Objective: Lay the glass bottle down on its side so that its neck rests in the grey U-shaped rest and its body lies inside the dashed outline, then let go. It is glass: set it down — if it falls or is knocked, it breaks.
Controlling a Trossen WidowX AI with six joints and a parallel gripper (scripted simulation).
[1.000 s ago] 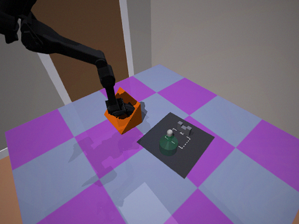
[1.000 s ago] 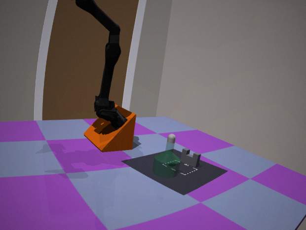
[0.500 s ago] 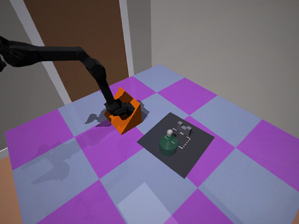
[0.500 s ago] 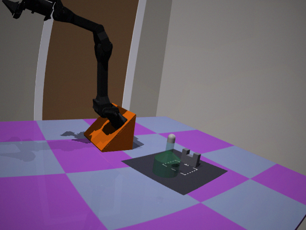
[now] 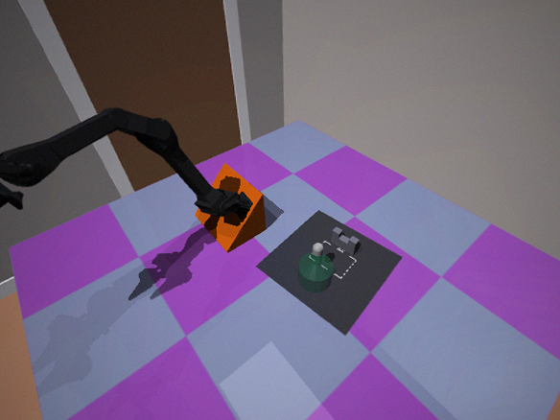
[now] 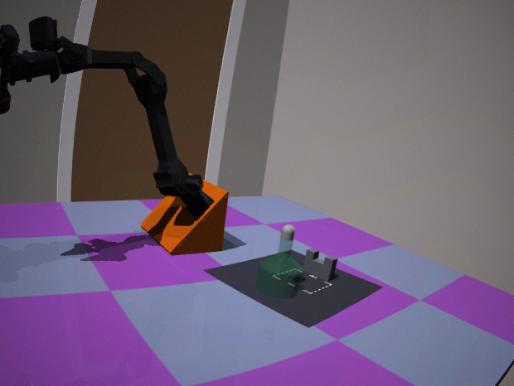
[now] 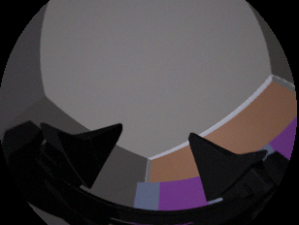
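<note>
Right now my gripper tip is 15 cm short of the green glass bottle, 70 cm to the right of it and 33 cm above it. The rest, counted from my gripper tip: dark mat: 13 cm ahead, 78 cm to the left, 42 cm below.
</note>
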